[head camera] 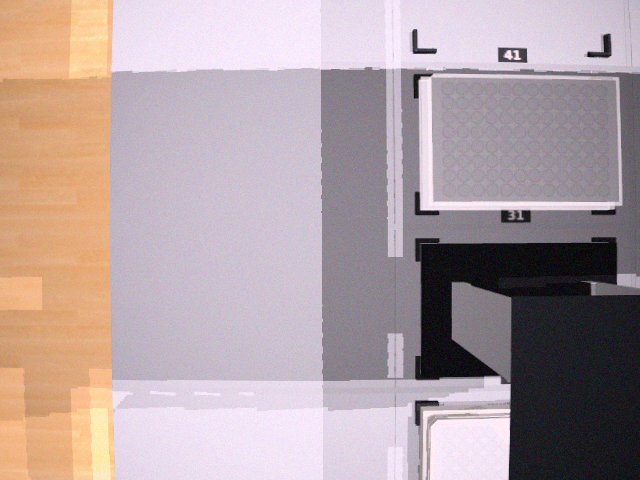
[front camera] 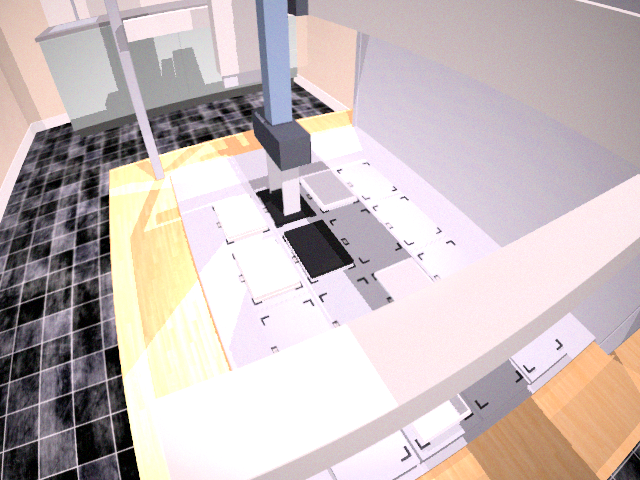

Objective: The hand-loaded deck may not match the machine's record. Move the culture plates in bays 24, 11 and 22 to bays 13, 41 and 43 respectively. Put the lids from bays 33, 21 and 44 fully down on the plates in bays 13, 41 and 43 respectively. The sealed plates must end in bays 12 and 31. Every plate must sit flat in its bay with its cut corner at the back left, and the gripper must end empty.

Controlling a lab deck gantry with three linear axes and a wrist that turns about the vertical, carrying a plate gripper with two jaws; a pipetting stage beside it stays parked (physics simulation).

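Where they show: gripper, fingertip midpoint: (front camera: pixel 284 201); robot's base, link origin: (front camera: pixel 213 207).
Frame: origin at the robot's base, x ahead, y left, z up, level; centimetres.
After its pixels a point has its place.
My gripper (front camera: pixel 282 204) {x 6.4, y 15.0, z 0.8 cm} (head camera: pixel 527 290) {x 6.4, y 15.0, z 0.8 cm} is shut on nothing, low over the black-topped piece in bay 21 (head camera: pixel 439 268) {x 1.0, y 17.7, z 0.8 cm}. Its jaws stand along the long side, inside the outline; whether they touch is unclear. A second black-topped piece (front camera: pixel 317 248) {x 23.5, y 14.7, z 1.7 cm} sits in bay 22. A pale piece with a well pattern (front camera: pixel 330 189) {x 7.8, y 25.7, z 1.4 cm} (head camera: pixel 524 139) {x 6.2, y 25.7, z 1.4 cm} sits in bay 31. A white plate (front camera: pixel 240 217) {x 7.9, y 4.3, z 1.4 cm} (head camera: pixel 467 449) {x 2.6, y 6.4, z 1.4 cm} sits in bay 11, its cut corner at the back left. Another white plate (front camera: pixel 268 268) {x 23.9, y 4.6, z 1.4 cm} sits in bay 12. A pale piece (front camera: pixel 404 279) {x 36.7, y 25.5, z 0.8 cm} lies in bay 33.
Bay 41's label (head camera: pixel 512 55) {x 6.4, y 31.8, z 0.0 cm} and front brackets show at the top of the head view. A thick pale beam (front camera: pixel 465 289) {x 61.4, y 1.8, z 40.0 cm} crosses the front view and hides some bays. Beyond it, a white piece (front camera: pixel 438 419) {x 60.3, y 14.3, z 2.9 cm} lies in a bay I cannot identify.
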